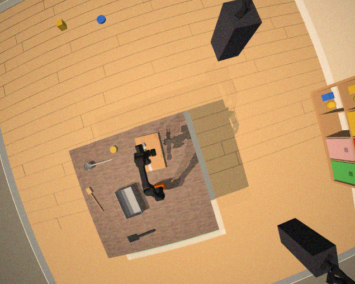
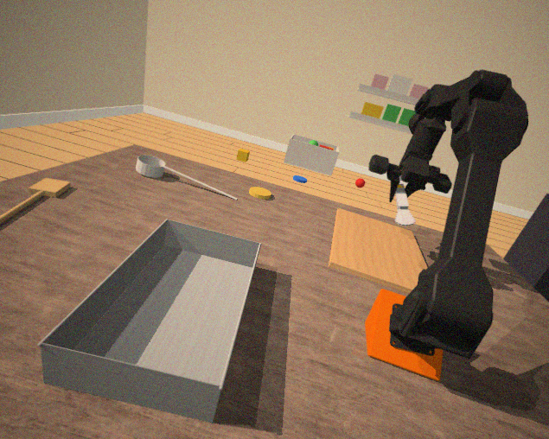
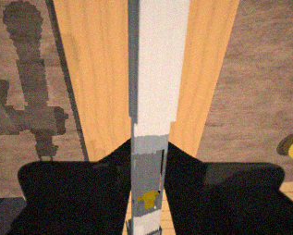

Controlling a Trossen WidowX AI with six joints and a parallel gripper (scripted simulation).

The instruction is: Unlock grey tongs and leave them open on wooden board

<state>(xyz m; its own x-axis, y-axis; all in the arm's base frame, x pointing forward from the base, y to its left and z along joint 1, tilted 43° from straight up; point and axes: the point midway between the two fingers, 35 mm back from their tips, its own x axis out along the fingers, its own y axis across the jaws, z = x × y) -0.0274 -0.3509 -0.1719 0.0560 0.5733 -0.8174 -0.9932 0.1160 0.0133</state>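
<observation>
Right now the yellow lock piece is 40 mm above my gripper tip and 20 mm to the right of it. Round my gripper tip: black spatula (840 mm to the left, 420 mm ahead, 120 mm below); wooden board (120 mm below, 20 mm to the left); grey roasting tin (430 mm to the left, 370 mm ahead, 100 mm below).
</observation>
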